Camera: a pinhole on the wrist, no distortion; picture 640 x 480 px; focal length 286.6 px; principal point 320.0 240.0 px. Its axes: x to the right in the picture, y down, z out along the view. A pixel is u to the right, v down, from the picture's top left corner.
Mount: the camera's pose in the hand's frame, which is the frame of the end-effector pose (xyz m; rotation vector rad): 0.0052 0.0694 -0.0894 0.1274 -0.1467 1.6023
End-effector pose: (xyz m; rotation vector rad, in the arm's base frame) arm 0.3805 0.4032 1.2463 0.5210 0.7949 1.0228
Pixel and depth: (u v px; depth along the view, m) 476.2 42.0 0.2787
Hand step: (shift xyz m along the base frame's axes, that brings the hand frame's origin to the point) 0.1264 0.2434 0.1951
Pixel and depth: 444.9 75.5 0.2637
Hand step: 0.1170 0.1928 0.1698
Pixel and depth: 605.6 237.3 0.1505
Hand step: -0.0377 0.0822 0.1884
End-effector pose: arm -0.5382 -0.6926 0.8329 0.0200 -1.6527 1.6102
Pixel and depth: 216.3 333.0 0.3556
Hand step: 0.0144 -0.2772 0.0768
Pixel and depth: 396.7 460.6 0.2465
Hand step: -0.0021 -0.2162 -0.1498
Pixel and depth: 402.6 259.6 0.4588
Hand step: -0.2394 -0.3197 -0.0630
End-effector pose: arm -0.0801 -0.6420 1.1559 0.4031 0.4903 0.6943
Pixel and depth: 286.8 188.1 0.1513
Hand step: 0.0390 0.0301 0.0506
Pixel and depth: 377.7 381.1 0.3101
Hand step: -0.0139 -0.0967 0.2631
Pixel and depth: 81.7 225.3 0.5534
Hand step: 0.4791 -0.3748 0.0518
